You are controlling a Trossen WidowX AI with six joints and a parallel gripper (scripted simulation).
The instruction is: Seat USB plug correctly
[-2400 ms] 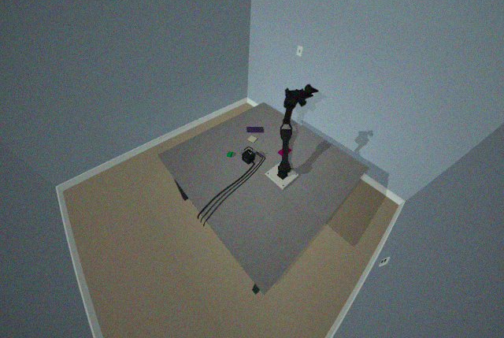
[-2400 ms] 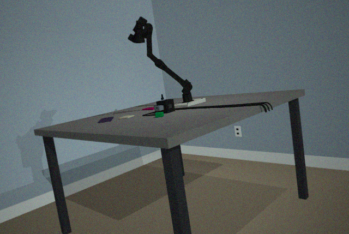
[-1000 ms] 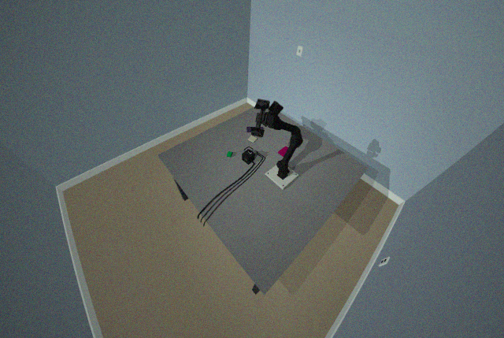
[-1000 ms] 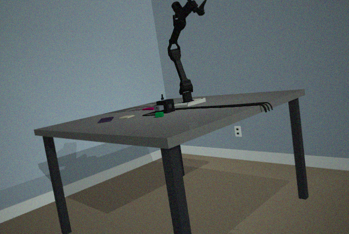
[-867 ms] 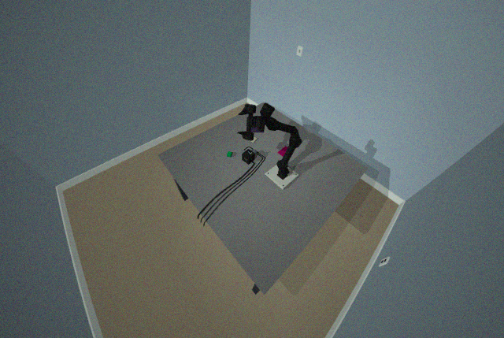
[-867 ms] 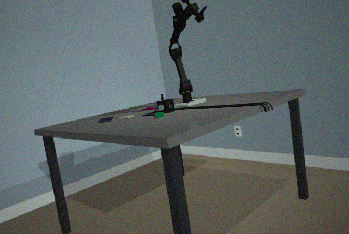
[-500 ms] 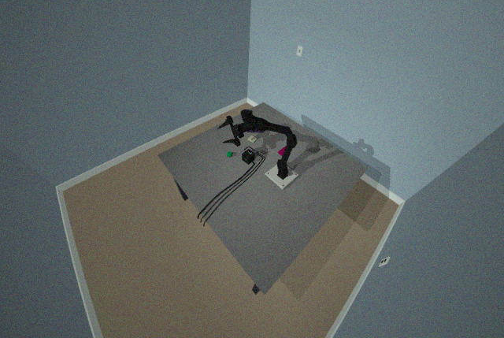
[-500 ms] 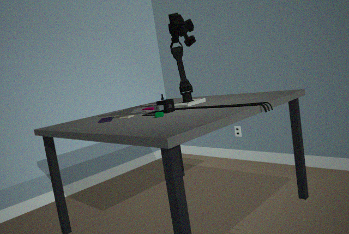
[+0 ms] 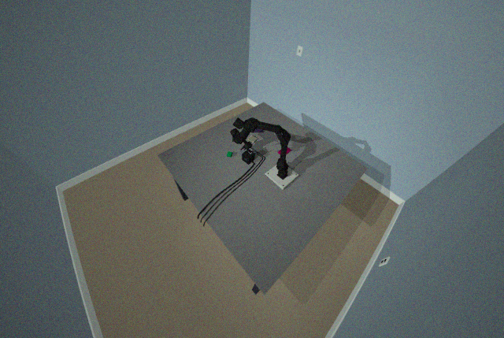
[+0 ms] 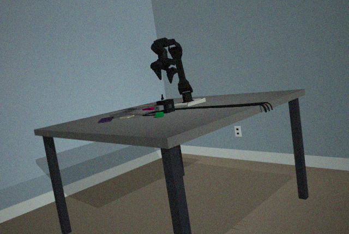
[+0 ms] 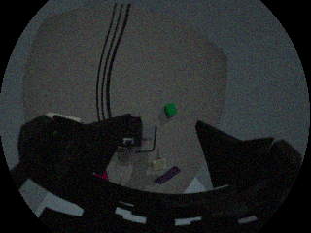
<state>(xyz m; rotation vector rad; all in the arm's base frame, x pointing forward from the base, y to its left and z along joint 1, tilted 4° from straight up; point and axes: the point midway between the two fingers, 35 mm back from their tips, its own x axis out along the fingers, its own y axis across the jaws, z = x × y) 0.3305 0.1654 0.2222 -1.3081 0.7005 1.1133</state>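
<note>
Now: the USB plug 100 mm to the right of my gripper tip, 100 mm below it and 50 mm behind it. The rest, counted from my gripper tip: green block 180 mm below, 90 mm ahead.
</note>
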